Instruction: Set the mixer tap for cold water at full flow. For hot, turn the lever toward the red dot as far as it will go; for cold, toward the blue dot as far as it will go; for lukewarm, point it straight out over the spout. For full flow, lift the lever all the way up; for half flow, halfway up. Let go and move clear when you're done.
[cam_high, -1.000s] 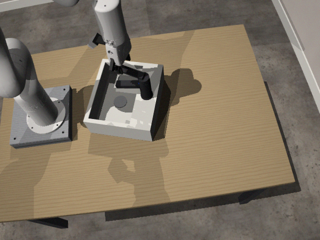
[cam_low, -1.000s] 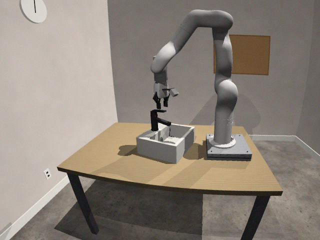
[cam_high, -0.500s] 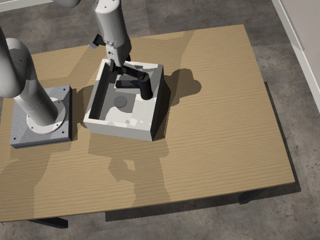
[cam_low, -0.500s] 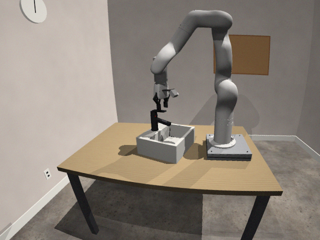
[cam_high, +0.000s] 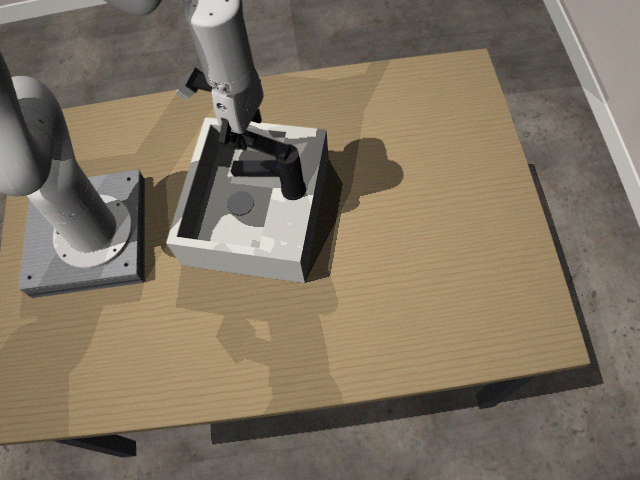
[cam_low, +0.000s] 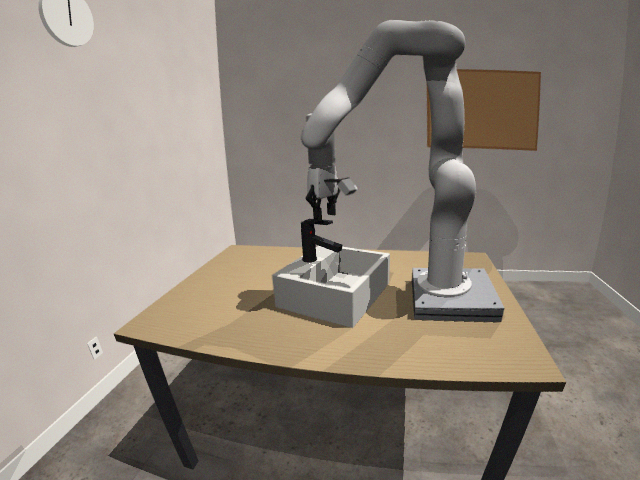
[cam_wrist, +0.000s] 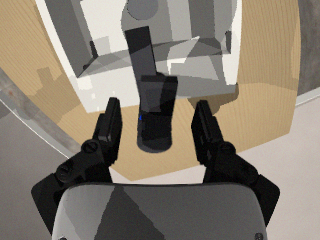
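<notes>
My hand is 40 mm above the lever, 30 mm short of it and 10 mm to the left of it. From my hand the other things lie so: white sink basin: 270 mm below, 40 mm behind, 10 mm to the right.
</notes>
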